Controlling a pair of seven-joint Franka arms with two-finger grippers.
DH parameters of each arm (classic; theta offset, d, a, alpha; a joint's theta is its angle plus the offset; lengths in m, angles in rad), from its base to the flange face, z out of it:
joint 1: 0 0.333 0 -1.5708
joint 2: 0 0 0 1.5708
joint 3: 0 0.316 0.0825 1.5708
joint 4: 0 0 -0.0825 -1.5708
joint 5: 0 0.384 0 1.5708
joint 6: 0 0 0.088 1.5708
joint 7: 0 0.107 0 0
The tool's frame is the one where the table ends.
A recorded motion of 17 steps. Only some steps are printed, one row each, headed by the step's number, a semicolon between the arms.
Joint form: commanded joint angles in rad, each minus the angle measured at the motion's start. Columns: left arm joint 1, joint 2, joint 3, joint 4, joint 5, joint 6, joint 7; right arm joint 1, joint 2, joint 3, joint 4, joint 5, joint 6, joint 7.
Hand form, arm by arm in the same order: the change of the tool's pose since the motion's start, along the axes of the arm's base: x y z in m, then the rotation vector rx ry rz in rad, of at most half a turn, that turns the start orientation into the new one. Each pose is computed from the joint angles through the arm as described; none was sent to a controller.
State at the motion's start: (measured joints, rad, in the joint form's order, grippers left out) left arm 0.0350 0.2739 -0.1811 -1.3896 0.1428 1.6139 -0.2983; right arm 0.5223 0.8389 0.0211 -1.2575 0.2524 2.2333 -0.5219
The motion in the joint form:
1: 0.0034 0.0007 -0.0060 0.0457 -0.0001 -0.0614 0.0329; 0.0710 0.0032 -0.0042 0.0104 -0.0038 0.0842 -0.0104
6: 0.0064 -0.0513 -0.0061 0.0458 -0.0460 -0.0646 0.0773; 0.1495 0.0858 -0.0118 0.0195 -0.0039 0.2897 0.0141
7: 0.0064 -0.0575 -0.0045 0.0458 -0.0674 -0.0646 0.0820; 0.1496 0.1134 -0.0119 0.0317 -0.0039 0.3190 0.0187
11: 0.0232 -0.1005 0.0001 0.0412 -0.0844 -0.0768 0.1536; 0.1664 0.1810 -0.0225 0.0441 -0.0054 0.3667 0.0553
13: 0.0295 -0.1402 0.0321 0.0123 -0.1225 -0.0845 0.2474; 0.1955 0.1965 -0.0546 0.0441 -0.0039 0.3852 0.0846
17: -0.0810 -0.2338 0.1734 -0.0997 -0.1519 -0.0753 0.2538; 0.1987 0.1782 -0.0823 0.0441 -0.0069 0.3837 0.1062
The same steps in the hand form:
1: -0.0041 0.0011 0.0162 -0.0003 0.0192 -0.0271; -0.0192 0.0462 0.0110 0.0331 -0.0864 0.0606
6: -0.0181 -0.0025 0.0478 -0.0435 -0.0203 -0.0678; -0.0401 0.0928 -0.0263 0.0827 -0.1995 0.0658
7: -0.0200 -0.0040 0.0515 -0.0640 -0.0239 -0.0711; -0.0380 0.0932 -0.0387 0.0872 -0.2111 0.0553
11: -0.0324 0.0064 0.0741 -0.0748 -0.0445 -0.1222; -0.0435 0.0963 -0.0804 0.0728 -0.2034 0.0249
13: -0.0436 0.0224 0.0828 -0.1012 -0.0419 -0.1802; -0.0475 0.0996 -0.0900 0.0564 -0.2152 0.0081
17: -0.0705 0.0321 0.0845 -0.1107 -0.0325 -0.1580; -0.0378 0.0920 -0.0751 0.0499 -0.2389 -0.0198

